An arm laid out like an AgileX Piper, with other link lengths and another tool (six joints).
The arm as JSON. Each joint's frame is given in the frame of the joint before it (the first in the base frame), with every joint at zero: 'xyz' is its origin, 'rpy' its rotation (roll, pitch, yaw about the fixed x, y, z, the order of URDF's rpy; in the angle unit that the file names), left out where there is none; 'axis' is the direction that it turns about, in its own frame. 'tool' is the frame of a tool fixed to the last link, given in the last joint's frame.
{
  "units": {
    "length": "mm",
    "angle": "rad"
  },
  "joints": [
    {
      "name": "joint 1",
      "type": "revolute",
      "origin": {
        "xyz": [
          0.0,
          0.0,
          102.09
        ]
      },
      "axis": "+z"
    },
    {
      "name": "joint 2",
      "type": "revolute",
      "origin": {
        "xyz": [
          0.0,
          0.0,
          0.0
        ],
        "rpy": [
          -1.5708,
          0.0,
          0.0
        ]
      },
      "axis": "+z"
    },
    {
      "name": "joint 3",
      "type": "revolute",
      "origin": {
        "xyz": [
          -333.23,
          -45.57,
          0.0
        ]
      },
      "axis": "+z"
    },
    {
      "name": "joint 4",
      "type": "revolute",
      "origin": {
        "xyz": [
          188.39,
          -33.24,
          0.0
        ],
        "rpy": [
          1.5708,
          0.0,
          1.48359
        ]
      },
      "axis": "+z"
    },
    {
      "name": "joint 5",
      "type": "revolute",
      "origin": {
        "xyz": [
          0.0,
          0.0,
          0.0
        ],
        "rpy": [
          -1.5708,
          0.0,
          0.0
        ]
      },
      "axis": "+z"
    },
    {
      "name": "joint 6",
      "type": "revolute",
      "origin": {
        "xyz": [
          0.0,
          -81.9,
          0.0
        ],
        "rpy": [
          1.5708,
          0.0,
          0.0
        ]
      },
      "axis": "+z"
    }
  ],
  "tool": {
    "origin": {
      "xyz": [
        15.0,
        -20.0,
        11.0
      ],
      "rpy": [
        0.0,
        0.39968,
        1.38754
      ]
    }
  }
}
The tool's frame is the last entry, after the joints.
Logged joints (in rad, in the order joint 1, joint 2, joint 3, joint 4, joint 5, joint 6), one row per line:
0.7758, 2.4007, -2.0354, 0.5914, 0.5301, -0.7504
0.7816, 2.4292, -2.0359, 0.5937, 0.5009, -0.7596
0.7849, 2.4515, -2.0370, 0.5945, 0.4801, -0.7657
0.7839, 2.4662, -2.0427, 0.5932, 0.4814, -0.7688
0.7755, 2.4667, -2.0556, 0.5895, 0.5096, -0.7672
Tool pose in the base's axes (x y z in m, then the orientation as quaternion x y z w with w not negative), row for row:
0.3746, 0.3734, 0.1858, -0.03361, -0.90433, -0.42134, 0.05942
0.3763, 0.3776, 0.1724, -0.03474, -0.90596, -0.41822, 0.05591
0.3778, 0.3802, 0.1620, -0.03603, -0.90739, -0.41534, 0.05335
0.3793, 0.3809, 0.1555, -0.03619, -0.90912, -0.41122, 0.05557
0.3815, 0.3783, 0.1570, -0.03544, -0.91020, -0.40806, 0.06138
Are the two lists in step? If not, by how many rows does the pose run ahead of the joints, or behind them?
They are in step.
